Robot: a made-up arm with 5 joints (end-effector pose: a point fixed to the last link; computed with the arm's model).
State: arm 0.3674 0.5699 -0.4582 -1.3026 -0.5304
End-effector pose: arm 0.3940 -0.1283 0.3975 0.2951 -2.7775 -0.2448
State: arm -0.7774 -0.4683 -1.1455 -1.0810 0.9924
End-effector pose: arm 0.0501 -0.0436 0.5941 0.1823 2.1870 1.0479
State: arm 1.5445 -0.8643 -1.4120 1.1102 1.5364
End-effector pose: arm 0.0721 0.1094 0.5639 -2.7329 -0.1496 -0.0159
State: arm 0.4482 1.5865 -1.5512 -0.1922 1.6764
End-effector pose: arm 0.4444 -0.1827 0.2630 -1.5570 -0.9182 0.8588
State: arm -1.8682 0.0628 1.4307 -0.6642 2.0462
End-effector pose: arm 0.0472 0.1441 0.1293 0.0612 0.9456 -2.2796
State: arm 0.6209 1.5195 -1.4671 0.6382 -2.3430
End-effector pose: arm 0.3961 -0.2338 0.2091 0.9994 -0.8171 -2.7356
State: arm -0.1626 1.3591 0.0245 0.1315 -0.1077
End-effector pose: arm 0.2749 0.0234 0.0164 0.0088 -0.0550 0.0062
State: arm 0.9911 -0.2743 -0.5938 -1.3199 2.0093
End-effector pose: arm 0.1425 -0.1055 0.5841 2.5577 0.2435 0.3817
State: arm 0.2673 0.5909 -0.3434 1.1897 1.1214
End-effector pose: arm 0.3866 -0.0914 0.2322 -0.0852 -0.1076 0.8042
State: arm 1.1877 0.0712 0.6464 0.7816 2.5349
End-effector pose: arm 0.1622 -0.2179 0.1796 -0.0742 0.0202 1.2979
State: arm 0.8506 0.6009 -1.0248 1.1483 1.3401
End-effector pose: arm 0.3054 -0.2656 0.3794 -0.7486 -0.4088 0.4140
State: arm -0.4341 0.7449 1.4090 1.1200 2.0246
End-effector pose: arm 0.0506 -0.0238 0.1783 1.4379 1.4802 1.6876
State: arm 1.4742 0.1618 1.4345 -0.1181 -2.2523
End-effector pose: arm 0.0843 -0.0963 0.1061 -0.0491 0.1119 2.5057
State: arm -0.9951 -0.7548 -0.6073 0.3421 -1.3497
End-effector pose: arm 0.1278 0.0543 0.6121 2.4184 -0.9493 -0.1470
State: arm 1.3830 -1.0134 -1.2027 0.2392 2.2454
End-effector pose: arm 0.0436 0.1646 0.5619 2.6939 -0.5998 0.2249
